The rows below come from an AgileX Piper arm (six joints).
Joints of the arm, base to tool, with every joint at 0 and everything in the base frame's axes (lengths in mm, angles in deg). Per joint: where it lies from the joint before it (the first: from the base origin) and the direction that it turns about. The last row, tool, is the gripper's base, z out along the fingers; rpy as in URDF.
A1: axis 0 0 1 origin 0.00 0.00 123.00
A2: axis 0 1 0 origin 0.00 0.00 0.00
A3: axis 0 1 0 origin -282.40 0.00 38.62
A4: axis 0.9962 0 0.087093 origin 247.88 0.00 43.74
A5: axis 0 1 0 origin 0.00 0.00 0.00
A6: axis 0.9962 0 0.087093 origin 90.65 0.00 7.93
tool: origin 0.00 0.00 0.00 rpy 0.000 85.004 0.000
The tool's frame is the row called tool.
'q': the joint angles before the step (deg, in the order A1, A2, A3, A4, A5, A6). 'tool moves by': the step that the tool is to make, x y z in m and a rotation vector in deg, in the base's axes. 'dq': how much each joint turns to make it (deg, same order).
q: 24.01 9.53 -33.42 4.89 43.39 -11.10
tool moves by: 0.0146 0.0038 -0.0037 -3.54 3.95 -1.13
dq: 0.00 4.31 0.01 -2.30 0.71 0.47
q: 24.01 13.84 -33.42 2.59 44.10 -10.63
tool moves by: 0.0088 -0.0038 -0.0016 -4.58 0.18 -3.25
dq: -0.10 1.90 0.01 -6.30 0.13 1.77
